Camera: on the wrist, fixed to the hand. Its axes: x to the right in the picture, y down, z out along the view.
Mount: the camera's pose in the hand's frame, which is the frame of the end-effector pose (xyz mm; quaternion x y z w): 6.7 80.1 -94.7 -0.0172 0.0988 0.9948 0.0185
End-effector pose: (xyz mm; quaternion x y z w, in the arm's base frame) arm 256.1 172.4 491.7 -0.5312 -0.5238 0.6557 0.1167
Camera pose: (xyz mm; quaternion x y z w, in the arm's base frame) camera 363.2 196.5 433.6 0.5977 -0.5190 -0.0667 0.6075
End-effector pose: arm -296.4 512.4 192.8 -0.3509 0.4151 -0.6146 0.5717
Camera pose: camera -349.9 515.9 80.8 0.4573 0.4238 0.5298 0.5749
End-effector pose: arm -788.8 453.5 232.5 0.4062 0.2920 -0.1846 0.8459
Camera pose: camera -772.3 576.5 227.3 0.3017 -0.3119 0.8833 0.1774
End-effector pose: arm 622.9 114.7 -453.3 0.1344 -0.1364 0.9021 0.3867
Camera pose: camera 546.7 99.1 -550.1 0.2290 0.1135 -0.4123 0.8745
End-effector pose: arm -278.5 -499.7 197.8 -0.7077 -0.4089 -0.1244 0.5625
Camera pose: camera -189.8 -584.4 178.3 -0.4173 0.7542 0.4803 0.1624
